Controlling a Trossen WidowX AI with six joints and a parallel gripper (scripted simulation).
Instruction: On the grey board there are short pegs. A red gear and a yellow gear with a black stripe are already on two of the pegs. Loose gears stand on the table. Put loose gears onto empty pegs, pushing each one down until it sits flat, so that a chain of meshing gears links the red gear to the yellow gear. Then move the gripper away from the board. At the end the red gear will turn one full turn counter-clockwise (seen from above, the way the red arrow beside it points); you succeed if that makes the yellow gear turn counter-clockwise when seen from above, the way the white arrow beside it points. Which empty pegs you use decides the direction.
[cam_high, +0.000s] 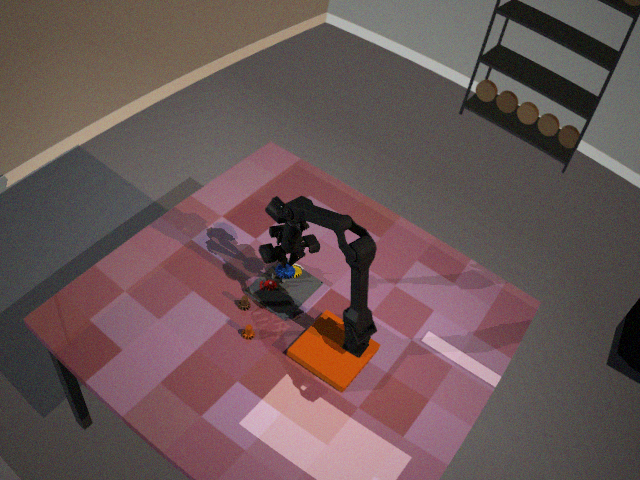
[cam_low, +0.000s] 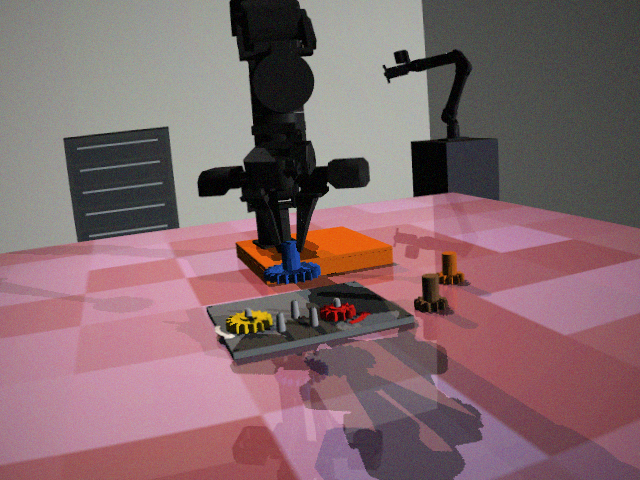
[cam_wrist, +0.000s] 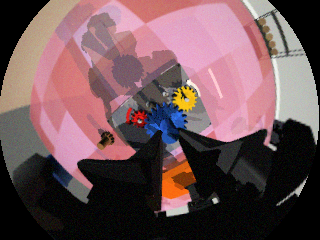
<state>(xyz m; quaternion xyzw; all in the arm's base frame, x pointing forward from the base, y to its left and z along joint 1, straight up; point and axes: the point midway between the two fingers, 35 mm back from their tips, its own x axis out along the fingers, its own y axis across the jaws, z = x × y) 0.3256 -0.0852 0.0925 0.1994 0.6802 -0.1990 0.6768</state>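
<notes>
Right now the red gear is 70 mm below my gripper tip, 40 mm to the left of it and 20 mm ahead of it. From my gripper tip the other things lie so: yellow gear (70 mm below, 60 mm to the right); then blue gear (10 mm below).
</notes>
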